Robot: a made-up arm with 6 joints. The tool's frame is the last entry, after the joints.
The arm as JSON. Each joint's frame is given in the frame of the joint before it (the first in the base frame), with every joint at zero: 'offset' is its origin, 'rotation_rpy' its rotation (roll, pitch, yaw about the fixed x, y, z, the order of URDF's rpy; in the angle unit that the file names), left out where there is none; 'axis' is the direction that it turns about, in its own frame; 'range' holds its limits. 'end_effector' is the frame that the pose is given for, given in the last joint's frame.
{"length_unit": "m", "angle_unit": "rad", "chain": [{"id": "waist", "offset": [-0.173, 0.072, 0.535], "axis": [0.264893, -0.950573, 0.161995], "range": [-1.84, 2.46]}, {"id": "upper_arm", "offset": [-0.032, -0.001, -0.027], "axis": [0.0, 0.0, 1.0], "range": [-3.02, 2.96]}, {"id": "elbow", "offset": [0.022, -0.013, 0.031], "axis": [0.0, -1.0, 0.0], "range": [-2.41, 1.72]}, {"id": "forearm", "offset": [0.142, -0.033, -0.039], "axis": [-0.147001, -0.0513, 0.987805], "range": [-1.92, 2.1]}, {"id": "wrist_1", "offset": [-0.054, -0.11, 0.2], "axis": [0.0, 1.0, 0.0], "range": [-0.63, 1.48]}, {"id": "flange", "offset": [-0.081, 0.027, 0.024], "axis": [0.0, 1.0, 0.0], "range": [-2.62, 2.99]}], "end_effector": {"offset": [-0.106, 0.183, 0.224], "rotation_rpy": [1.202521, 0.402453, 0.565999]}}
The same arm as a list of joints. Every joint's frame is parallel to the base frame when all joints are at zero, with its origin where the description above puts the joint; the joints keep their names.
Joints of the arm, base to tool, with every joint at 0 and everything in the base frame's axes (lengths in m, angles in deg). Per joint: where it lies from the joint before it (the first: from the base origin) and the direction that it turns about. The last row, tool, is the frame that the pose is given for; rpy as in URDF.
waist: axis 0.264893 -0.950573 0.161995 origin -0.1730 0.0720 0.5350
upper_arm: axis +z origin -0.0320 -0.0010 -0.0270
elbow: axis -y origin 0.0220 -0.0130 0.0310
forearm: axis -0.147001 -0.0513 0.987805 origin 0.1420 -0.0330 -0.0390
wrist_1: axis +y origin -0.0540 -0.1100 0.2000
flange: axis +y origin -0.0810 0.0270 0.0240
tool: origin -0.1060 0.1830 0.2240 rpy 68.90 23.06 32.43
Joint limits (deg, base to tool): -105.42..140.95 -173.03..169.60 -138.08..98.55 -110.01..120.32 -36.10..84.80 -150.11..171.31

